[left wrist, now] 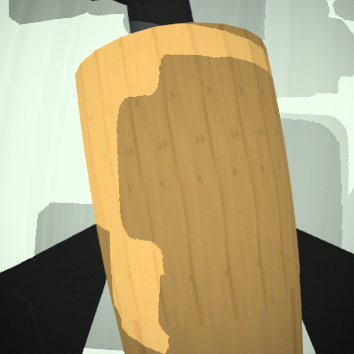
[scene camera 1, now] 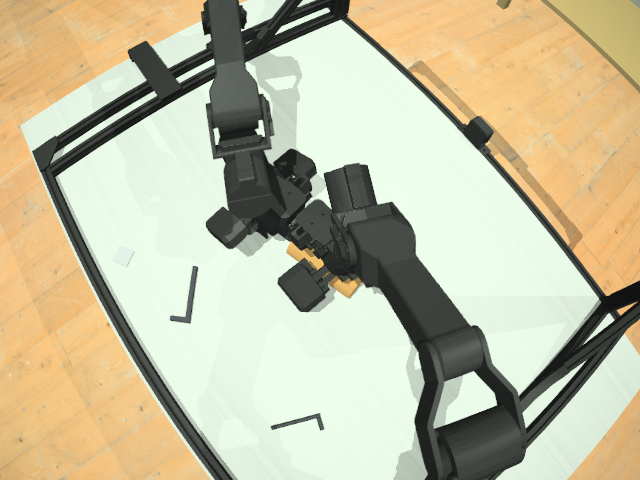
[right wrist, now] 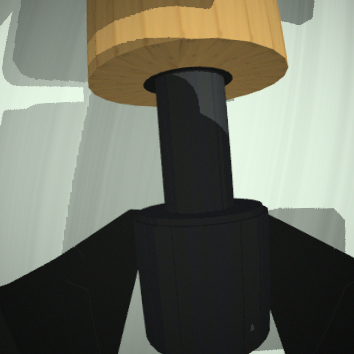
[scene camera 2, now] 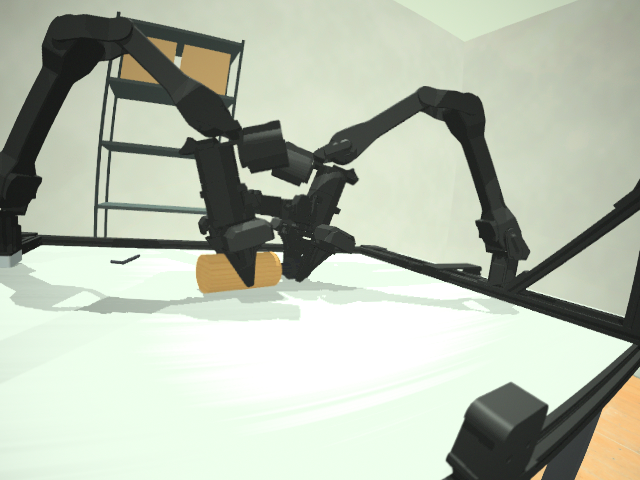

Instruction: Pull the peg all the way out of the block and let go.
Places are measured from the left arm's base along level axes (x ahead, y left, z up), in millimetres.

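Pixels of known places: left gripper, fingertip midpoint: (left wrist: 197, 237) (scene camera 1: 324, 261) (scene camera 2: 243, 280); right gripper, fingertip midpoint: (scene camera 1: 275, 228) (right wrist: 196, 222) (scene camera 2: 290, 278); right arm's base, link origin: (scene camera 2: 500, 284).
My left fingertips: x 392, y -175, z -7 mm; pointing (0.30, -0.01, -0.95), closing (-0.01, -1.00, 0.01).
Behind a point stands the place of what it marks.
The wooden cylindrical block (scene camera 1: 345, 287) @[x 334, y -163, z 26 mm] (scene camera 2: 214, 273) @[x 335, y -213, z 16 mm] (left wrist: 200, 150) @[x 418, y -170, z 37 mm] (right wrist: 190, 25) @[x 442, y -165, z 37 mm] lies on its side, low at the table. The black peg (left wrist: 160, 12) @[x 458, y -160, z 18 mm] (right wrist: 195, 150) @[x 464, y -160, z 18 mm] has its shaft in the hole of the block's end; a stretch of shaft shows between the block and the peg's wider head. My left gripper (scene camera 1: 326, 272) @[x 392, y -175, z -6 mm] (scene camera 2: 247, 271) @[x 392, y -175, z -6 mm] (left wrist: 197, 237) @[x 392, y -175, z -6 mm] is shut on the block, one finger on each side. My right gripper (scene camera 2: 296, 273) @[x 487, y -155, z -12 mm] (right wrist: 196, 222) @[x 487, y -155, z -12 mm] is shut on the peg's head. In scene camera 2 its fingers hide the peg; in scene camera 1 the arms hide it.
Both wrists are close together above the block. Two thin dark L-shaped marks (scene camera 1: 191, 294) @[x 489, y 23, z -11 mm] (scene camera 1: 297, 422) @[x 226, y 28, z -13 mm] and a pale square (scene camera 1: 124, 256) @[x 621, y 78, z -16 mm] lie on the table. A dark frame (scene camera 1: 134, 346) @[x 478, y 152, z 0 mm] runs around the table's edge. A shelf unit (scene camera 2: 170, 149) stands behind.
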